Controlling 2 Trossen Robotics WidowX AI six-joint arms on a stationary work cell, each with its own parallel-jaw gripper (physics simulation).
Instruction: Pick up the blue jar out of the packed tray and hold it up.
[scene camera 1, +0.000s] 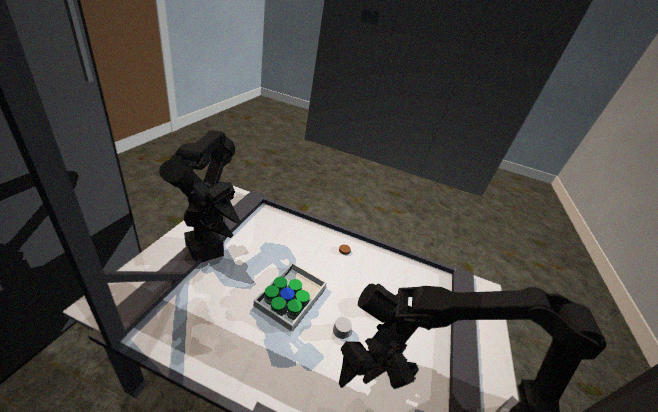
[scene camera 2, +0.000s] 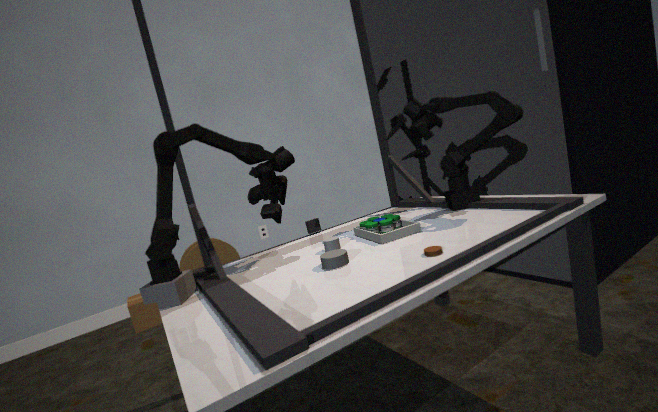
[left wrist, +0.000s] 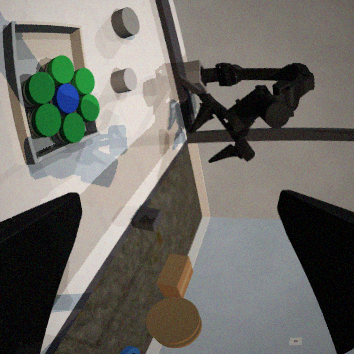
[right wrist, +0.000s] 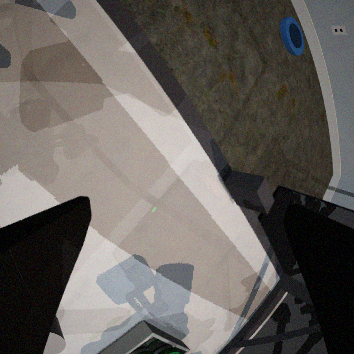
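Note:
The blue jar stands upright in the grey tray, closely ringed by several green-topped jars. The jar does not show in the right wrist view. My left gripper is open and empty, raised above the table to the left of the tray in scene camera 1. My right gripper is open and empty, raised to the lower right of the tray in scene camera 1.
Two grey cylinders stand on the table beyond the tray; one grey cylinder shows beside the right arm. An orange-brown disc lies near the table's dark edge rail. A dark upright post rises at the left.

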